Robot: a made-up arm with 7 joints.
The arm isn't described. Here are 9 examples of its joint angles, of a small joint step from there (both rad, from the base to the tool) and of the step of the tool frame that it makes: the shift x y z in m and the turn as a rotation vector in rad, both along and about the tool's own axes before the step.
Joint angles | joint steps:
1: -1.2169 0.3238 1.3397 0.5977 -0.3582 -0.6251 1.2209 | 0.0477 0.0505 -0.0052 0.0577 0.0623 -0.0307 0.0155
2: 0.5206 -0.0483 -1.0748 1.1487 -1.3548 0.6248 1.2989 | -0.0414 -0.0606 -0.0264 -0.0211 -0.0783 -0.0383 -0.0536
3: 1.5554 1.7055 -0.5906 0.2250 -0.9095 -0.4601 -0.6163 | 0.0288 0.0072 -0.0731 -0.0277 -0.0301 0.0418 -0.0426
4: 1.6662 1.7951 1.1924 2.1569 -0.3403 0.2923 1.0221 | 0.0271 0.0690 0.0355 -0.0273 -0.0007 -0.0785 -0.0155
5: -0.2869 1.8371 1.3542 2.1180 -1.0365 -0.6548 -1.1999 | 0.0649 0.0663 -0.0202 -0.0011 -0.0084 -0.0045 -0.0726
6: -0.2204 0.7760 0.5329 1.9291 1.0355 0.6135 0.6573 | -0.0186 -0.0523 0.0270 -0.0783 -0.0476 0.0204 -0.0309
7: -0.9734 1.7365 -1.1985 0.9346 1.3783 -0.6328 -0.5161 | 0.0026 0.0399 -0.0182 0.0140 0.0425 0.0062 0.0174
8: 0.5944 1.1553 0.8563 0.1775 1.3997 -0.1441 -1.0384 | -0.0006 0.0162 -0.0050 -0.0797 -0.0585 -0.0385 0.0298
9: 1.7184 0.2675 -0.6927 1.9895 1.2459 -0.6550 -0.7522 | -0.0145 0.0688 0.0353 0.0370 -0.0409 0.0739 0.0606
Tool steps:
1: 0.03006 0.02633 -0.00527 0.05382 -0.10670 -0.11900
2: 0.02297 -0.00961 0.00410 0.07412 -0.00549 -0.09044
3: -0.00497 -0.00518 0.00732 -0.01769 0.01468 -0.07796
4: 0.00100 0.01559 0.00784 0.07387 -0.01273 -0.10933
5: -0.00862 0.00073 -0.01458 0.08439 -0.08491 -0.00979
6: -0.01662 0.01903 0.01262 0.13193 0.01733 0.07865
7: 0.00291 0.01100 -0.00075 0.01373 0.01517 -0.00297
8: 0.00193 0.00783 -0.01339 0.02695 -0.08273 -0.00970
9: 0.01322 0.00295 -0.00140 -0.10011 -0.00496 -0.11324
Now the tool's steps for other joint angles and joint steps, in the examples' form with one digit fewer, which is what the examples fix.
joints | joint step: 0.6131 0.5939 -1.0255 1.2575 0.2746 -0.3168 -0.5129 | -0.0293 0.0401 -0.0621 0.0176 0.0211 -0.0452 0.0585
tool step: -0.0112 -0.0071 0.0190 -0.1197 0.0129 0.0159
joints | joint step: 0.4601 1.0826 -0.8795 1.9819 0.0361 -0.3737 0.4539 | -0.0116 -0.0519 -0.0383 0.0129 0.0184 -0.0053 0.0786
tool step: 0.0072 -0.0089 -0.0142 -0.0816 -0.0845 0.0434
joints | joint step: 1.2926 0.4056 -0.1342 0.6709 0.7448 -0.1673 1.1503 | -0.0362 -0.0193 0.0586 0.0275 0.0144 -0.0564 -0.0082
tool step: -0.0042 -0.0030 0.0040 0.0306 -0.0799 -0.0308
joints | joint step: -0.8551 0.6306 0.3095 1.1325 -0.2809 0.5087 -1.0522 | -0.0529 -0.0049 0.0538 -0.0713 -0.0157 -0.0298 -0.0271
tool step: -0.0327 -0.0079 -0.0030 0.0259 0.0273 -0.0830
